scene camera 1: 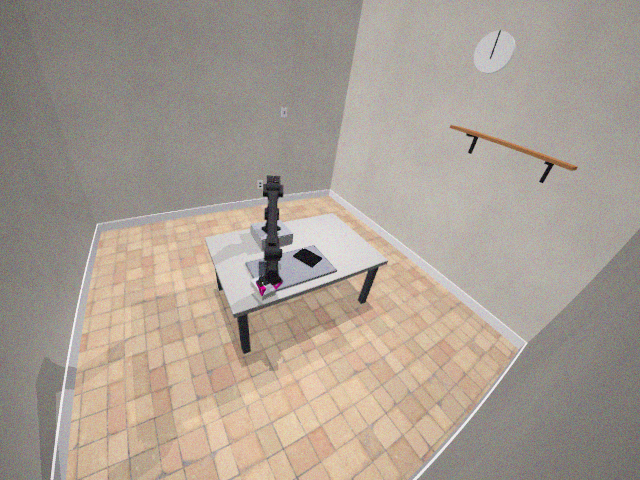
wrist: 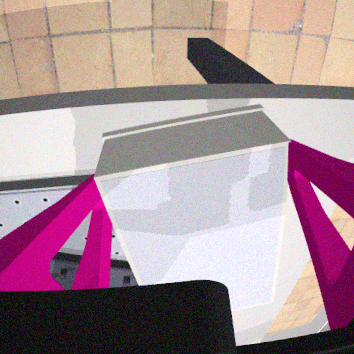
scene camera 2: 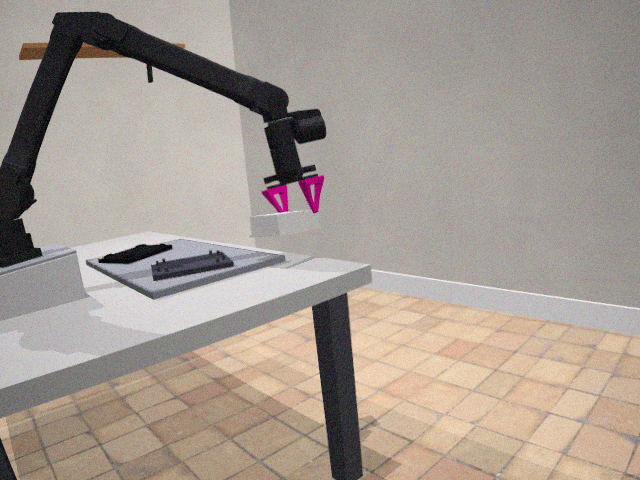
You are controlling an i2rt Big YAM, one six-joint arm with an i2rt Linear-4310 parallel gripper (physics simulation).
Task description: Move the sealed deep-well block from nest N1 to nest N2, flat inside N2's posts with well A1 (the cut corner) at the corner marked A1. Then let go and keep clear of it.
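Where they show: gripper, between the fingertips: [scene camera 1: 268, 292] [wrist: 193, 165]; arm's base, origin of its link: [scene camera 2: 15, 260].
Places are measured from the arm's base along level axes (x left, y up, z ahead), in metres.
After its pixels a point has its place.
The pale, sealed deep-well block [scene camera 1: 264, 295] @(y 0.006, x -0.391, z 0.508 m) [scene camera 2: 266, 225] @(y 0.001, x -0.367, z 0.383 m) [wrist: 200, 200] @(y 0.013, x -0.361, z 0.488 m) is in the air above the table's edge strip, beyond the board. My gripper [scene camera 1: 269, 289] @(y 0.000, x -0.362, z 0.498 m) [scene camera 2: 299, 211] @(y 0.000, x -0.362, z 0.498 m) [wrist: 193, 165] @(y 0.000, x -0.362, z 0.498 m) is shut on it, with magenta fingers at two opposite sides of its top. In scene camera 2 the block looks near level. Its cut corner cannot be made out. A dark grey nest [scene camera 2: 193, 266] @(y -0.062, x -0.258, z 0.272 m) with small upright posts lies on the board, lower than the block. A black nest [scene camera 1: 307, 256] @(y -0.062, x 0.074, z 0.332 m) [scene camera 2: 136, 253] @(y -0.062, x 0.046, z 0.320 m) lies farther back. I cannot read N1, N2 or A1 marks.
The grey board [scene camera 1: 325, 268] @(y -0.073, x 0.102, z 0.485 m) [scene camera 2: 129, 271] @(y -0.074, x -0.081, z 0.222 m) [wrist: 30, 212] @(y -0.074, x -0.226, z 0.438 m) has small holes and lies on the white table [scene camera 1: 351, 242] @(y -0.087, x 0.509, z 0.375 m) [scene camera 2: 217, 304] @(y -0.086, x -0.436, z 0.175 m). A grey box [scene camera 1: 284, 238] @(y -0.022, x 0.034, z 0.120 m) [scene camera 2: 41, 291] @(y -0.053, x -0.119, z 0.004 m) carries the arm's base. A wooden rail [scene camera 1: 511, 146] is on the wall.
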